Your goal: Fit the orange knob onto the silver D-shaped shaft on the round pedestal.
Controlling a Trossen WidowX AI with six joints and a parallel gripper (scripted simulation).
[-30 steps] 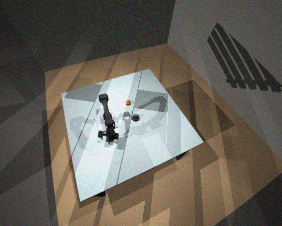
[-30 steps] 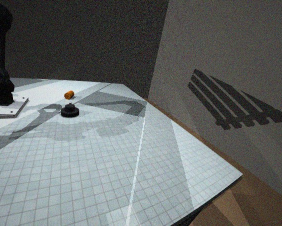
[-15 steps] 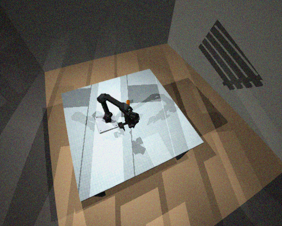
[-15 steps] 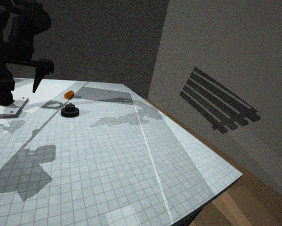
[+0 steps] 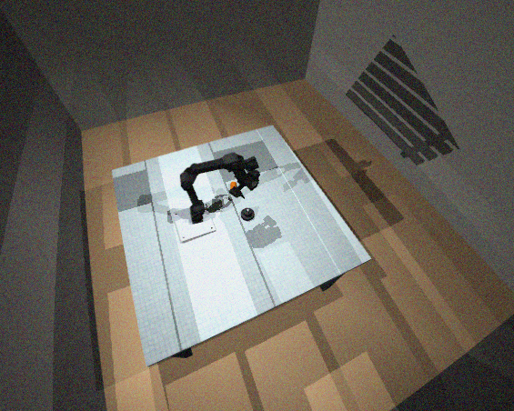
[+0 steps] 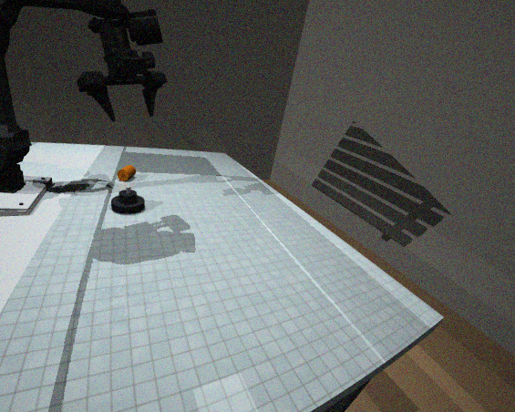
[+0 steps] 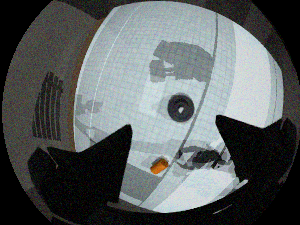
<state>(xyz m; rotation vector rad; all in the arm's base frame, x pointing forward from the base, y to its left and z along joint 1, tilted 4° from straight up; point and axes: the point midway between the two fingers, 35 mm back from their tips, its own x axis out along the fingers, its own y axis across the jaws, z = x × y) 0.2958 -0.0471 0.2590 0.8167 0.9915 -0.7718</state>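
Now: the orange knob 220 mm to the left of my gripper tip, 210 mm below it and 50 mm behind it. Also, from my gripper tip: dark round pedestal (200 mm below, 10 mm behind).
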